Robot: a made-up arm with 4 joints.
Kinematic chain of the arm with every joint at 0, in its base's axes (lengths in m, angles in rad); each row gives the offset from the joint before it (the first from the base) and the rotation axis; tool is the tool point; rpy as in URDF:
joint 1: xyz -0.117 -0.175 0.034 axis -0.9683 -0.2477 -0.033
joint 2: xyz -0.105 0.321 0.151 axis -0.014 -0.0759 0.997
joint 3: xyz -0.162 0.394 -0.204 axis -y
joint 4: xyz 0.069 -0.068 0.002 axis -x
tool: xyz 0.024 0.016 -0.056 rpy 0 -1.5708 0
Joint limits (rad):
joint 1: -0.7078..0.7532
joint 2: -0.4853..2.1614
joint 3: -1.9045..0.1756
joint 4: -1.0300..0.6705
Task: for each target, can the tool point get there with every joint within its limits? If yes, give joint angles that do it. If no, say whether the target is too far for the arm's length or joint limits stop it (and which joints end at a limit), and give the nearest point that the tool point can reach.
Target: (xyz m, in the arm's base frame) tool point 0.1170 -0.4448 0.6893
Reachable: no: joint limits stop it (at a limit: joint 1, joint 2, joint 3, joint 4) | nearest point -0.0943 0.3931 0.4351 | short by 0.901 m
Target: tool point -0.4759 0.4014 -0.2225
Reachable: yes | joints 0.1706 0.1374 -1.6717 0.3679
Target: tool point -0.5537 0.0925 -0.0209
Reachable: yes | joints -0.3946 1.5195 -0.7681 0.0614
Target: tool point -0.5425 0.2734 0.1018
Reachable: yes | joints -0.4056 0.9991 -0.2764 0.0822
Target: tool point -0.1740 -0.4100 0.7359
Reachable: no: joint limits stop it (at a limit: joint 1, joint 3, joint 4) | nearest point -0.5743 0.0208 0.1789 | short by 0.810 m
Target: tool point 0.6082 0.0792 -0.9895
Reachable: no: too far | nearest point -0.0635 0.2727 -0.5321 | short by 0.835 m
